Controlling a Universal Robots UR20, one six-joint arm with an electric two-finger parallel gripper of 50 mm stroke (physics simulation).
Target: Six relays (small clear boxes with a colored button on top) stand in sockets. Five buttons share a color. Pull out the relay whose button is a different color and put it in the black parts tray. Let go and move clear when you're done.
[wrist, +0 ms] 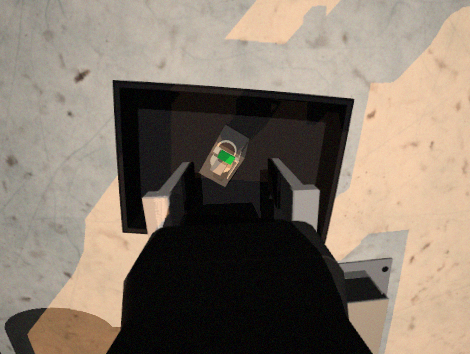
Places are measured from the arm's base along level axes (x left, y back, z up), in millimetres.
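Pixels of known places: gripper, between the fingertips: [231,175].
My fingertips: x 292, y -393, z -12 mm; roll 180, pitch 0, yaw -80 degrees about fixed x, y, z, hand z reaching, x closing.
Observation:
For each thing: its middle in the pictures, then the offset to it from my fingertips. "spot": a spot on its surface instead.
- small clear relay, middle of its body: [226,152] dx +13, dy +6, dz -16 mm
- black parts tray, middle of its body: [229,164] dx +1, dy +1, dz -25 mm
- light grey metal part, a spot on its surface: [369,265] spot: dx -87, dy -155, dz -40 mm
A small clear relay [225,156] with a green button lies in the black parts tray [235,90], turned at an angle and near the middle of the tray floor. My gripper [231,175] is open, its two fingers wide apart over the tray. The relay shows between and a little beyond the fingertips, nearer the left one, and neither finger appears to touch it. The gripper body hides the near part of the tray. The sockets and the other relays do not show in this view.
A light grey metal part [369,265] with a dark recess and a small hole stands at the lower right, partly behind the gripper body. A round brown object with a dark rim [70,325] is at the lower left. The tray walls surround the relay.

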